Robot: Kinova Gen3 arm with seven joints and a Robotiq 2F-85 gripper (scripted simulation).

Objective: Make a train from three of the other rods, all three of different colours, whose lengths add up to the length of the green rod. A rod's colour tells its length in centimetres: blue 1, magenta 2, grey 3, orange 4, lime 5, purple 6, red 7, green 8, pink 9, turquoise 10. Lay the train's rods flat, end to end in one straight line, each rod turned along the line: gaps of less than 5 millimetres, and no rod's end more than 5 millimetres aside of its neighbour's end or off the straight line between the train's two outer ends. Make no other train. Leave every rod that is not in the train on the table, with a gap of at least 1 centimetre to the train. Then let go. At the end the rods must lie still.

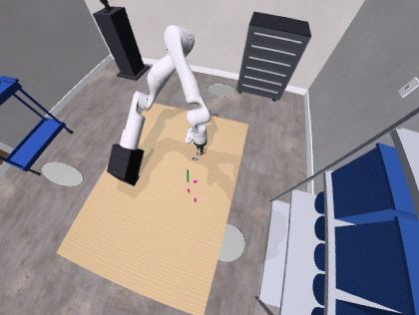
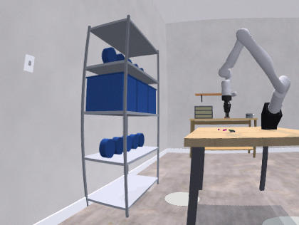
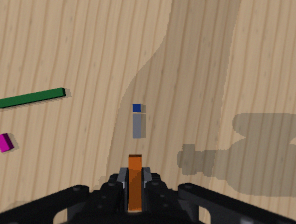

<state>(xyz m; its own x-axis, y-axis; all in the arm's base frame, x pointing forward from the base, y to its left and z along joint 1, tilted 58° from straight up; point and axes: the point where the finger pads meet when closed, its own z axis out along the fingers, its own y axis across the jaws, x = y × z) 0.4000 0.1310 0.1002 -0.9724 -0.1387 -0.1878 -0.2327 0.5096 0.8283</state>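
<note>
Now: hand 40 mm past the grey rod, 10 mm to the left of it and 110 mm above it. The rest, counted from my hand: small blue rod (60 mm behind, 10 mm to the right, 110 mm below); green rod (40 mm behind, 140 mm to the right, 110 mm below); orange rod (10 mm below).
</note>
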